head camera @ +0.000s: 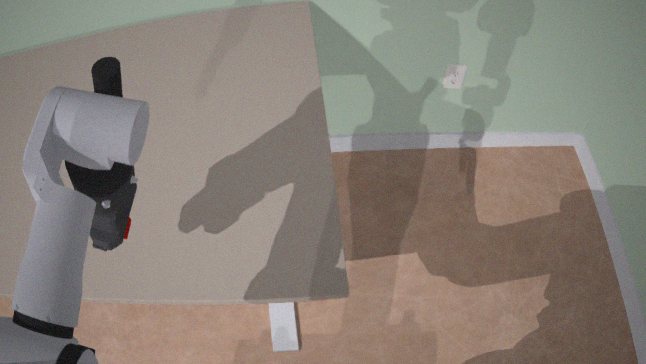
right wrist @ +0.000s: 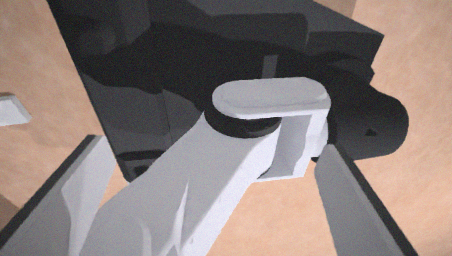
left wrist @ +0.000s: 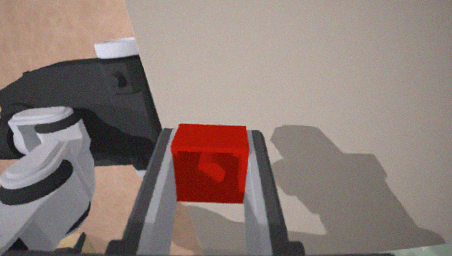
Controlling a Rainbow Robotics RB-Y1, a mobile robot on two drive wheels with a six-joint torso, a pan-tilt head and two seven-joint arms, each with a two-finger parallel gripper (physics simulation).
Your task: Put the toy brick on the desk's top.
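Places are measured from the robot's base along level axes (x ahead, y left, z up), in millimetres.
Pixels of known places: left gripper, fingertip midpoint: [head camera: 118, 228] [left wrist: 212, 142]; right gripper, fingertip midpoint: [right wrist: 215, 153].
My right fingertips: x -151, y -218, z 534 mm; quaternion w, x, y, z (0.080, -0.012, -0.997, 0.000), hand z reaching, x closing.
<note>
Behind a point stands the place of what it marks.
A red toy brick [head camera: 127, 228] {x 372, y 271, z 857 mm} [left wrist: 210, 172] {x 376, y 287, z 868 mm} is held between the fingers of my left gripper [head camera: 116, 239] {x 376, y 291, z 848 mm} [left wrist: 212, 142] {x 376, y 291, z 848 mm}, which is shut on it. In the head camera most of the brick is hidden behind the gripper. The desk's top [head camera: 260, 65] {x 827, y 98, z 721 mm} [left wrist: 300, 65] {x 459, y 297, z 721 mm} is a plain beige surface. In the head camera the left gripper and brick appear over its left part, near the front edge; in the left wrist view the desk's side edge passes behind the brick. How high the brick hangs is hard to tell. My right gripper [right wrist: 215, 153] {x -151, y -218, z 534 mm} is open, with nothing between its fingers.
A white desk foot [head camera: 284, 327] sticks out below the front edge. The green wall with an outlet [head camera: 454, 76] {x 1111, y -486, z 407 mm} stands behind. The robot's black base [left wrist: 50, 82] {x -290, y 172, z 169 mm} [right wrist: 130, 120] {x 3, y 15, z 191 mm} shows below the arms, close to the desk's edge. Arm shadows fall across desk and floor.
</note>
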